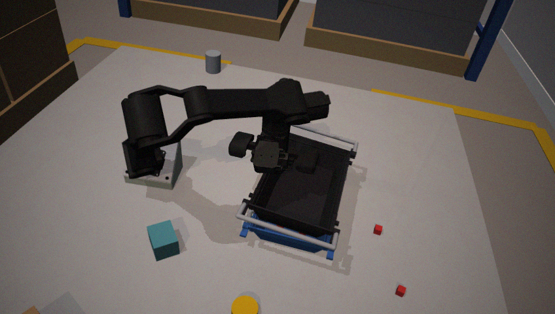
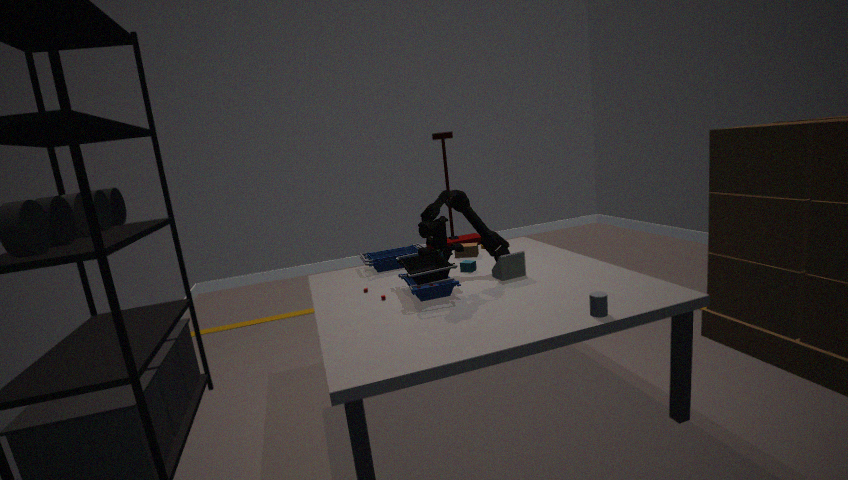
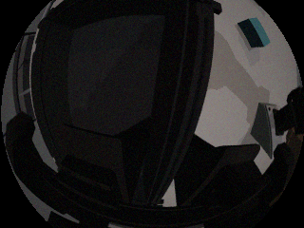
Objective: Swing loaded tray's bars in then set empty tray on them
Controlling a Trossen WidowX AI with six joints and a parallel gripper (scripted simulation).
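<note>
Now: the black tray 70 mm ahead of my gripper tip, 10 mm to the right of it and 30 mm above it. Also, from my gripper tip: grey cylinder: 340 mm behind, 580 mm to the left, 50 mm below.
</note>
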